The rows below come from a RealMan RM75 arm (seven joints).
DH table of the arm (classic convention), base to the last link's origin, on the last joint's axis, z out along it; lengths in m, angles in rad. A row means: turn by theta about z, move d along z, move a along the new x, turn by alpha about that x. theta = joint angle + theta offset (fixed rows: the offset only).
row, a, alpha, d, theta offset
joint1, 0, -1.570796, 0.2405, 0
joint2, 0, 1.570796, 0, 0
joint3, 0, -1.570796, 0.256, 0
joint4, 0, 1.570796, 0, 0
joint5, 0, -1.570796, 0.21, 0
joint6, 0, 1.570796, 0, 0
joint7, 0, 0, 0.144, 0
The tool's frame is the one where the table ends.
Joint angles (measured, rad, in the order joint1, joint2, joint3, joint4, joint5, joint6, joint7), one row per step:
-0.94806, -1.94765, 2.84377, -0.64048, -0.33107, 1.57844, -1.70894
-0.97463, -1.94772, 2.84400, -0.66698, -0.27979, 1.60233, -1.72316
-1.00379, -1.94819, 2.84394, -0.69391, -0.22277, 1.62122, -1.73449
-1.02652, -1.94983, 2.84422, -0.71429, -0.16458, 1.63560, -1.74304
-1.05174, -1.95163, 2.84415, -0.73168, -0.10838, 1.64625, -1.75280
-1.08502, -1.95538, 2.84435, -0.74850, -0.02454, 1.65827, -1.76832
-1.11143, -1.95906, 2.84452, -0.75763, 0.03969, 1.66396, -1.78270
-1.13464, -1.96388, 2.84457, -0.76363, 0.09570, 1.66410, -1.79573
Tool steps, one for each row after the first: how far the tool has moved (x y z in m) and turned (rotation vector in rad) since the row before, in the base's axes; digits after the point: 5 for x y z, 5 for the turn. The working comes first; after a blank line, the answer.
Tool pose at each row, in the base's axes (x y z in m, rotation vector in rad; the steps are taken from these numbers as rounded here):
-0.24735, 0.41332, 0.08139, -2.40253, -1.10742, -0.69344
-0.24167, 0.41423, 0.08257, -2.44126, -1.10698, -0.63996
-0.23619, 0.41556, 0.08374, -2.47670, -1.10421, -0.57527
-0.23339, 0.41529, 0.08335, -2.50754, -1.10966, -0.50649
-0.22956, 0.41589, 0.08287, -2.53425, -1.11432, -0.44025
-0.22533, 0.41562, 0.08048, -2.57016, -1.13036, -0.34057
-0.22179, 0.41561, 0.07816, -2.59322, -1.14490, -0.26308
-0.21885, 0.41578, 0.07557, -2.60859, -1.15716, -0.19340

0.00568, 0.00091, 0.00118, -0.03640, 0.03241, -0.00808
0.00548, 0.00133, 0.00117, -0.03486, 0.04037, -0.00607
0.00280, -0.00027, -0.00039, -0.03658, 0.04070, 0.00081
0.00383, 0.00060, -0.00048, -0.03374, 0.03889, 0.00138
0.00423, -0.00027, -0.00239, -0.05329, 0.05524, 0.00840
0.00354, -0.00001, -0.00232, -0.04001, 0.04205, 0.00915
0.00294, 0.00017, -0.00259, -0.03248, 0.03836, 0.00939

